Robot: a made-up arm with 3 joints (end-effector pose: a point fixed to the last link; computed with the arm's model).
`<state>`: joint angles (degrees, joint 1 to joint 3).
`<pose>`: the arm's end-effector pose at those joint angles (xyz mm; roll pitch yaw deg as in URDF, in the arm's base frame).
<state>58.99 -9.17 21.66</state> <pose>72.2 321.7 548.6 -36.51 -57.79 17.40</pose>
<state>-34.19 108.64 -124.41</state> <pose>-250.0 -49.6 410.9 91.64 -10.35 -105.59</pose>
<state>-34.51 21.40 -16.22</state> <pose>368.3 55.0 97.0 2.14 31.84 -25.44</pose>
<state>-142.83 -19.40 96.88</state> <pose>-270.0 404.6 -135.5 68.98 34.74 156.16</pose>
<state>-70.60 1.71 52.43</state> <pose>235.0 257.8 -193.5 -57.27 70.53 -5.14</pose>
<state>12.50 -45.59 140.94</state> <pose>313.5 545.2 224.0 -149.94 -8.71 46.28</pose>
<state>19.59 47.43 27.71</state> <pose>156.4 -47.8 344.2 -13.02 -13.11 -49.13</pose>
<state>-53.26 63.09 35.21</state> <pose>179.4 -102.9 121.2 -85.28 21.27 -73.11</pose>
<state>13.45 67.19 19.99</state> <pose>40.3 -118.3 302.0 -7.56 -5.17 -67.75</pose>
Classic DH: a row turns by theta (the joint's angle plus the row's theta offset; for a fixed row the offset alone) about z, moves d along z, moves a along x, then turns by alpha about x. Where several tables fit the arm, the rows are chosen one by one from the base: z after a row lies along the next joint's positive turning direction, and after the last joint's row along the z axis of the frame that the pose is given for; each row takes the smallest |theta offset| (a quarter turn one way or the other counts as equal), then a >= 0, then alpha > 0; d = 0 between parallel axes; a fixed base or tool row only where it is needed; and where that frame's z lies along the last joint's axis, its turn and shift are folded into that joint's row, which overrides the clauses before.
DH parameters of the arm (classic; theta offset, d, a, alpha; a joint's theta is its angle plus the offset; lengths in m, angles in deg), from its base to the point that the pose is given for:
base (fixed): 0 0.1353 0 90
joint 1: 0 -0.3004 -0.0439 90
joint 2: 90 -0.0978 0.1091 -90
joint 3: 0 -0.4332 -0.0368 -90
tool (fixed): 90 0.0719 0 0

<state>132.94 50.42 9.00</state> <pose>-245.2 -72.7 159.4 131.37 -27.80 -119.39</pose>
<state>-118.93 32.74 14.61</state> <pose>-2.2 19.6 -195.5 -150.23 47.41 -126.96</pose>
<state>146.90 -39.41 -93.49</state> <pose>-412.1 434.0 248.6 -64.03 -24.96 135.55</pose>
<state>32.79 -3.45 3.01</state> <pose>239.3 258.0 488.9 -5.23 -32.72 4.10</pose>
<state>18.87 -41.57 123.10</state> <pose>299.5 536.2 266.9 -135.88 -14.00 43.15</pose>
